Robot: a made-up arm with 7 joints.
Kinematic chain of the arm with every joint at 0, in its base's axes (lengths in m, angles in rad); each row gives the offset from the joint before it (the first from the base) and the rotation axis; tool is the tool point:
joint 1: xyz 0 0 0.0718 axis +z
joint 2: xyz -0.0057 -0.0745 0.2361 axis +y
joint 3: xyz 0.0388 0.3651 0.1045 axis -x
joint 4: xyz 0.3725 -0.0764 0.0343 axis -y
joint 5: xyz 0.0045 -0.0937 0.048 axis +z
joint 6: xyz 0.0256 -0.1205 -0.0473 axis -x
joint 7: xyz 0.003 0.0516 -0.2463 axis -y
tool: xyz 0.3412 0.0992 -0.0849
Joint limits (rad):
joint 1: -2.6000..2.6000
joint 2: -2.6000..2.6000
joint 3: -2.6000..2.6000
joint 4: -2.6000..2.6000
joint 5: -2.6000..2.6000
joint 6: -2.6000..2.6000
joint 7: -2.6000..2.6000
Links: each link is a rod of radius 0.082 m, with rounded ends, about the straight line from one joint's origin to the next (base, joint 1, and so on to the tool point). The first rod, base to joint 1, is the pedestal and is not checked.
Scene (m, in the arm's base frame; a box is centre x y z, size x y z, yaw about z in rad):
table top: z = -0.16
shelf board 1: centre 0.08 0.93 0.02 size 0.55 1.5 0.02 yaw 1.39
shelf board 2: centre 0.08 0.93 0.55 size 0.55 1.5 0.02 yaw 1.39
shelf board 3: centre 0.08 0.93 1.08 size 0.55 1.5 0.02 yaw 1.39
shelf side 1: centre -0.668 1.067 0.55 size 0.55 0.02 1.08 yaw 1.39
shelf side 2: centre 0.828 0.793 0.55 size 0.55 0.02 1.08 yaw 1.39
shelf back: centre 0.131 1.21 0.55 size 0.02 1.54 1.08 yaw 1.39
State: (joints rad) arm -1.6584 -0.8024 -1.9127 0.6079 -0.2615 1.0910 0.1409
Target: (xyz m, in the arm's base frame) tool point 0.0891 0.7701 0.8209
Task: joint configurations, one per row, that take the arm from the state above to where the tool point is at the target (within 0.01 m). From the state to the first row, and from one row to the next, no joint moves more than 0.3 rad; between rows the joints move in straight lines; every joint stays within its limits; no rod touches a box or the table.
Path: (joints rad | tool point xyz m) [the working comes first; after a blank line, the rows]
Joints at the target: -1.1502 -2.3944 -2.0925 0.2747 0.4960 0.6442 0.4834
Straight joint move there: touches shelf board 3.

1: -1.5569 -1.0674 -1.9516 0.5964 -0.0901 0.9587 0.3162 | 0.4258 -0.6580 0.9116
2: -1.4554 -1.3324 -1.9904 0.5850 0.0812 0.8263 0.4915 | 0.3842 -0.3219 1.0949
3: -1.3539 -1.5974 -2.0293 0.5735 0.2526 0.6940 0.6668 | 0.2844 0.0216 1.1177
4: -1.2524 -1.8624 -2.0682 0.5620 0.4240 0.5617 0.8421 | 0.1521 0.2885 1.0058
5: -1.1510 -2.1274 -2.1070 0.5506 0.5953 0.4294 1.0174 | 0.0284 0.4381 0.8209
6: -1.1506 -2.2609 -2.0998 0.4126 0.5457 0.5368 0.7504 | 0.0334 0.6048 0.8398
7: -1.1502 -2.3944 -2.0925 0.2747 0.4960 0.6442 0.4834 | 0.0891 0.7701 0.8209

